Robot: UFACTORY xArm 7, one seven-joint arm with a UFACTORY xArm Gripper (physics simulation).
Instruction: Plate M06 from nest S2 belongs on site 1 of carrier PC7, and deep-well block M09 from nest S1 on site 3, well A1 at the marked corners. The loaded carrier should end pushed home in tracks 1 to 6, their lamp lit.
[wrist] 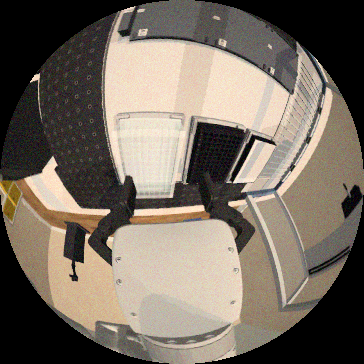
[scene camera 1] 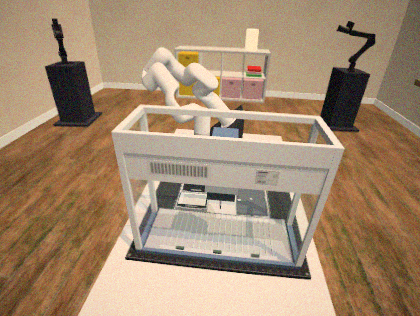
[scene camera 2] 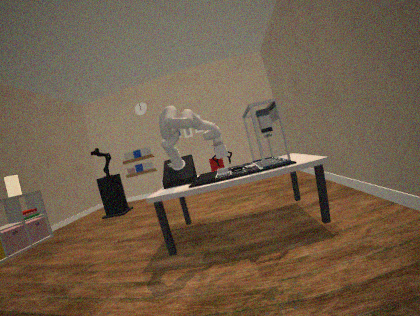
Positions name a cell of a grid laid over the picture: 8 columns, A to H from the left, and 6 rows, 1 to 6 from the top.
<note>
My gripper (wrist: D3) is open and holds nothing. Also in view: a clear white well plate (wrist: D3). A grey carrier (wrist: F1) rests on a black perforated baseplate (scene camera 1: E6).
The black perforated baseplate also shows in the wrist view (wrist: B2).
</note>
